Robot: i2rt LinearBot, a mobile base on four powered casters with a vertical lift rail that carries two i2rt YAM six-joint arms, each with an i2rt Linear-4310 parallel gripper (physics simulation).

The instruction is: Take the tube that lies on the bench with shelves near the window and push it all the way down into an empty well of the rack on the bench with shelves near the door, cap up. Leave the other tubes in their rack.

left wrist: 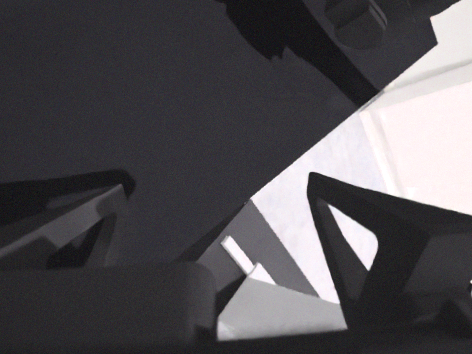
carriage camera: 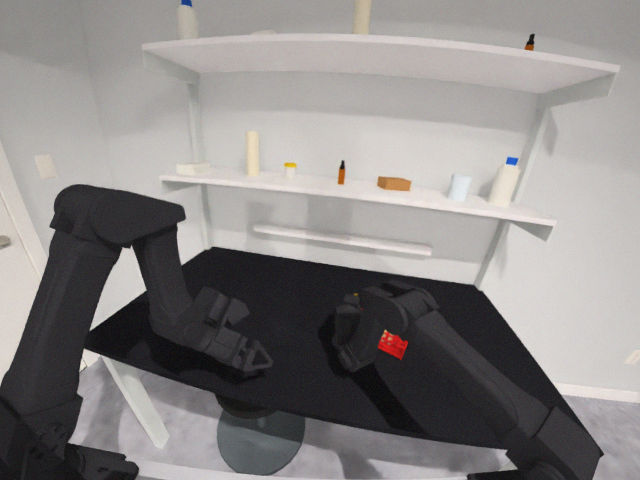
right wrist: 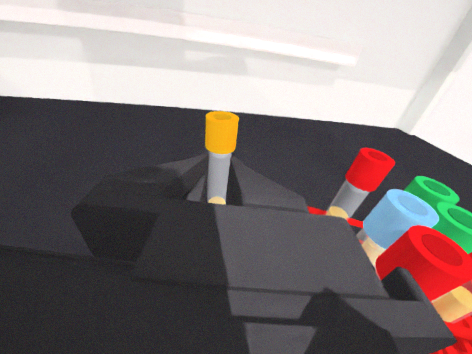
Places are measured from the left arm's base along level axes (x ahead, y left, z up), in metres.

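Pixels of known places: left gripper, fingertip midpoint: [left wrist: 217,188] [carriage camera: 262,361]; right gripper, fingertip midpoint: [right wrist: 219,163].
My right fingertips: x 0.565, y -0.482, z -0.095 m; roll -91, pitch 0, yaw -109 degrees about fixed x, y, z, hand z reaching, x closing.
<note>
Ahead of a thing's pixels: the offset from my right fingertips to its top centre. "*": to the spot under its first point. Level surfaces: height alone.
The tube with an orange-yellow cap {0.000 m ahead, 0.001 m right, 0.032 m up} [right wrist: 221,132] [carriage camera: 355,294] stands upright, cap up, between the fingertips of my right gripper [right wrist: 219,163], which is shut on it. Its lower end is hidden behind the fingers. The red rack {0.076 m back, 0.083 m right, 0.036 m down} [carriage camera: 392,345] stands on the black bench {0.093 m down} [carriage camera: 289,294] and is partly hidden by my right arm. In the right wrist view, tubes with red {0.039 m back, 0.082 m right, 0.026 m up} [right wrist: 370,170], light blue {0.075 m back, 0.059 m right, 0.026 m up} [right wrist: 400,217] and green {* 0.071 m back, 0.082 m right, 0.026 m up} [right wrist: 431,190] caps stand in it, to the right of the held tube. Empty wells cannot be made out. My left gripper [left wrist: 217,188] is open and empty over the bench's front part.
A lower shelf {0.364 m up} [carriage camera: 320,188] with bottles, a brown box {* 0.240 m ahead, 0.130 m right, 0.390 m up} [carriage camera: 393,183] and a beaker {* 0.151 m ahead, 0.349 m right, 0.414 m up} [carriage camera: 459,187] runs above the bench's back. A white rail [carriage camera: 341,239] is below it. A round stool [carriage camera: 261,439] stands under the bench's front edge. A door [carriage camera: 15,289] is at far left.
</note>
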